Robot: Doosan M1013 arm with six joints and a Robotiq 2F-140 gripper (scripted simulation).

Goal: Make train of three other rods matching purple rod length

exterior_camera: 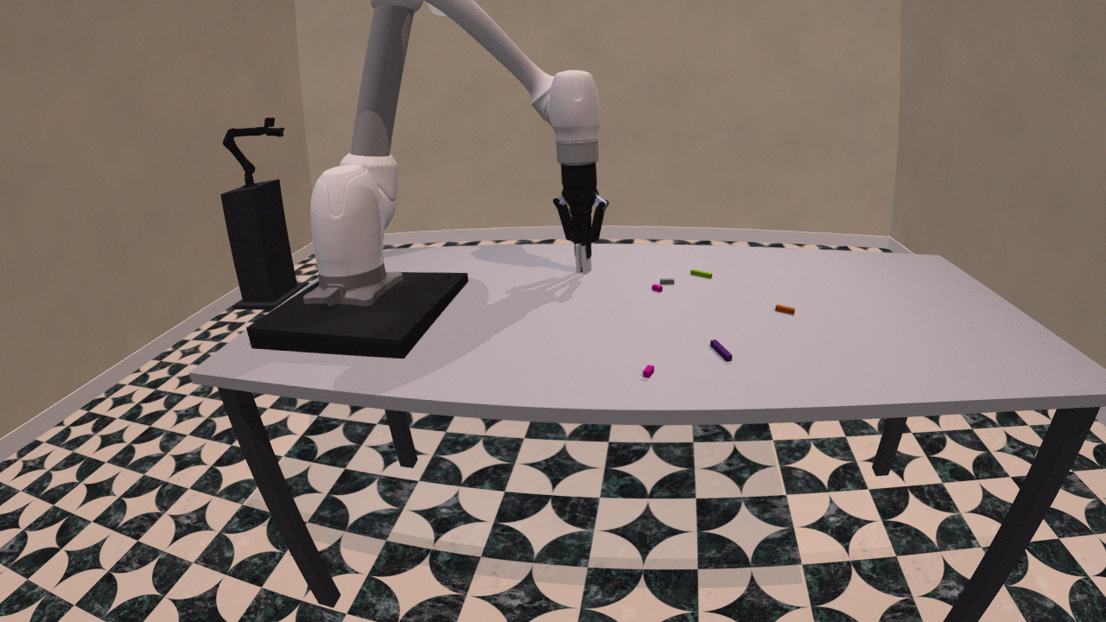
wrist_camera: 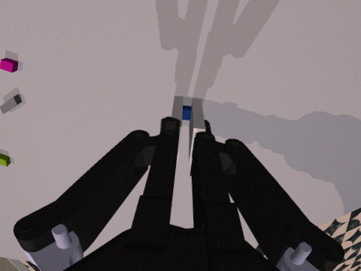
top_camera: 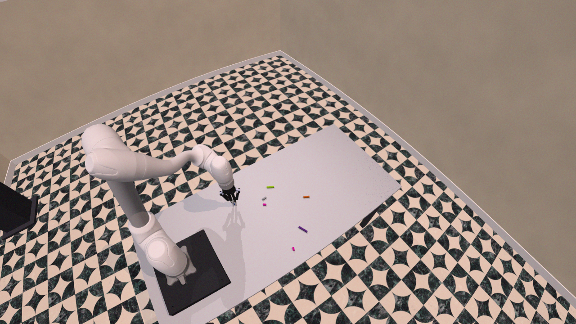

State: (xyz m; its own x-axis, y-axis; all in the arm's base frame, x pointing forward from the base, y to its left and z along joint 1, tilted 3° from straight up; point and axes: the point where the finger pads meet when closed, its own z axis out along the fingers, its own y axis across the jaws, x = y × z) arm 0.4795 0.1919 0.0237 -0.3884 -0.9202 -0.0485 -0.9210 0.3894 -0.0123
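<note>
The small blue rod lies 3 cm below my hand. Also, from my hand: grey rod: 18 cm ahead, 7 cm to the right, 3 cm below; purple rod: 39 cm to the right, 27 cm ahead, 3 cm below; lime rod: 26 cm ahead, 3 cm below, 2 cm to the right.
</note>
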